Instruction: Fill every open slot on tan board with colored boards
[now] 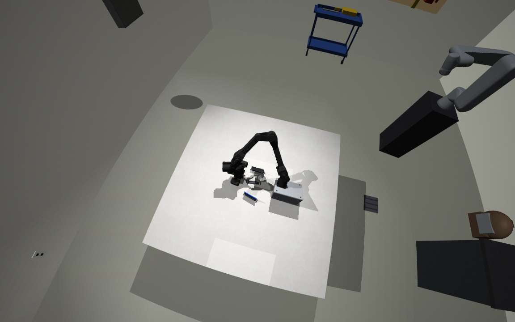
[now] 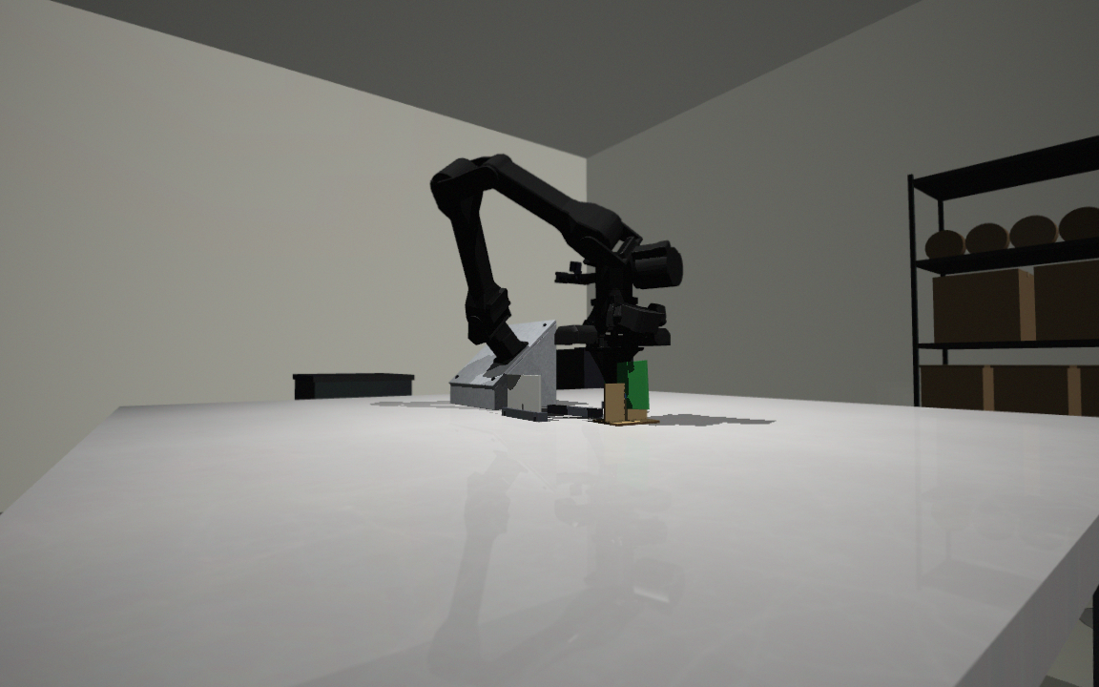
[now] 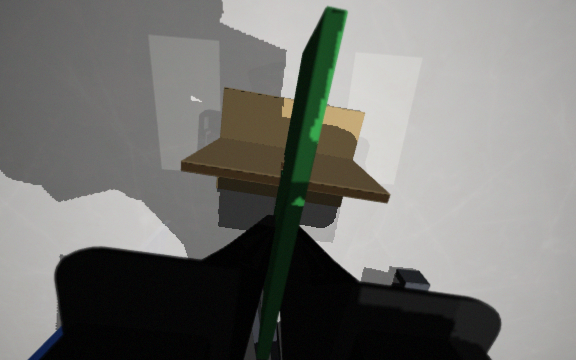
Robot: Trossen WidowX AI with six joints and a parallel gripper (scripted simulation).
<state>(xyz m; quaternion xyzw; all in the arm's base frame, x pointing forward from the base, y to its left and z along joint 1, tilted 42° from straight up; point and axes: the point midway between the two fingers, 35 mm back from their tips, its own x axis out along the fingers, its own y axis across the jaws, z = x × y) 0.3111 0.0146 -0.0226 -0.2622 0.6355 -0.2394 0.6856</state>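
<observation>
Right now the tan board is 3 cm ahead of my gripper tip and 2 cm below it. From my gripper tip the other things lie so: green board (3 cm ahead, 1 cm above); blue board (13 cm behind, 11 cm to the left, 1 cm below).
</observation>
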